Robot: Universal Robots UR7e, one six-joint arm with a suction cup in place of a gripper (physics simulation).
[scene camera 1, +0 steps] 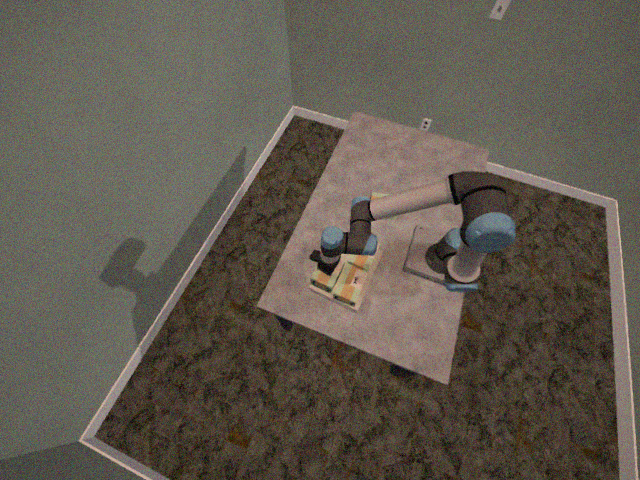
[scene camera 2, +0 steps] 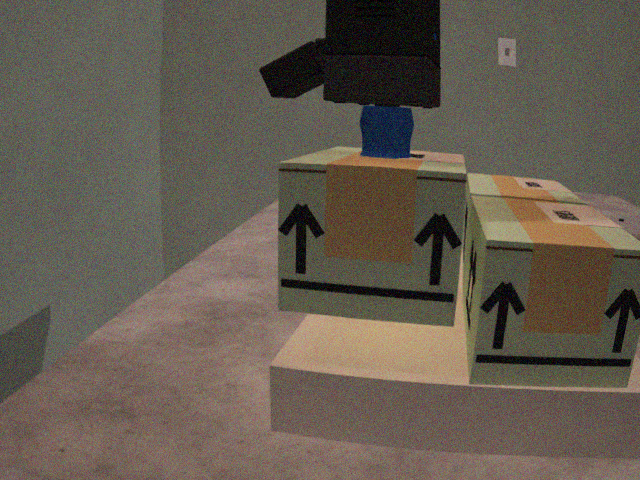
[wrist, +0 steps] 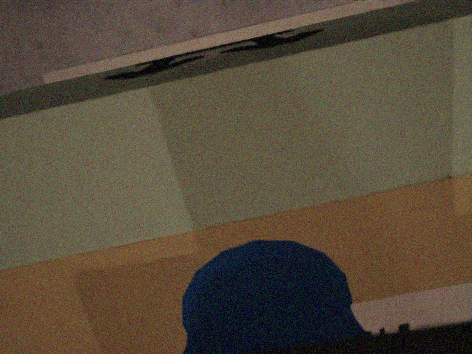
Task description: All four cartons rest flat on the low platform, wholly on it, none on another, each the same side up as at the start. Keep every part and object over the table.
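Frame: origin at the arm's base, x down, y back, z left, level; centimetres.
Seen in the pictures: hand, its tool point: (wrist: 260, 272); arm's base, origin of its link: (scene camera 1: 441, 259).
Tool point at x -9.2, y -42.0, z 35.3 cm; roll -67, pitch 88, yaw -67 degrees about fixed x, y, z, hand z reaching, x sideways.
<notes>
Pixels of each thing's top centre, then the offset from my tool point to it. "*": a spot on its surface instead. Level surfaces: height alone.
- pale green carton with orange tape, centre of its top: (wrist: 263, 322) (scene camera 2: 388, 154) (scene camera 1: 328, 268) dx -1.4, dy +0.2, dz +0.1 cm
- low platform, centre of its top: (wrist: 395, 225) (scene camera 2: 471, 295) (scene camera 1: 347, 268) dx +10.4, dy +6.0, dz -8.2 cm
- second carton, centre of its top: (scene camera 2: 549, 218) (scene camera 1: 351, 282) dx +1.9, dy +11.3, dz -0.5 cm
- third carton, centre of its top: (scene camera 2: 520, 185) (scene camera 1: 364, 251) dx +1.9, dy +9.6, dz -16.2 cm
- fourth carton, a spot on its surface: (scene camera 1: 378, 195) * dx +6.7, dy +0.8, dz -50.9 cm
- pinkish table, height of its surface: dx +15.2 cm
My suction cup (scene camera 1: 326, 267) (scene camera 2: 386, 153) (wrist: 270, 295) is on the top of a pale green carton with orange tape (scene camera 1: 321, 281) (scene camera 2: 369, 217) (wrist: 100, 175). This carton hangs upright, arrows up, slightly above the left part of the low platform (scene camera 1: 357, 308) (scene camera 2: 413, 413) (wrist: 150, 54). A second carton (scene camera 1: 345, 288) (scene camera 2: 563, 304) stands upright on the platform at the front right. A third carton (scene camera 1: 361, 260) (scene camera 2: 509, 186) stands behind it; its base is hidden. A fourth carton (scene camera 1: 378, 195) shows partly beyond the forearm in scene camera 1; how it rests is hidden.
The pinkish table (scene camera 1: 403, 320) (scene camera 2: 129, 387) carries the platform and the arm's base plate (scene camera 1: 418, 253). The forearm (scene camera 1: 413, 198) reaches across the table. The second and third cartons are close on the right of the held carton. The table's edge runs along the left of the platform.
</notes>
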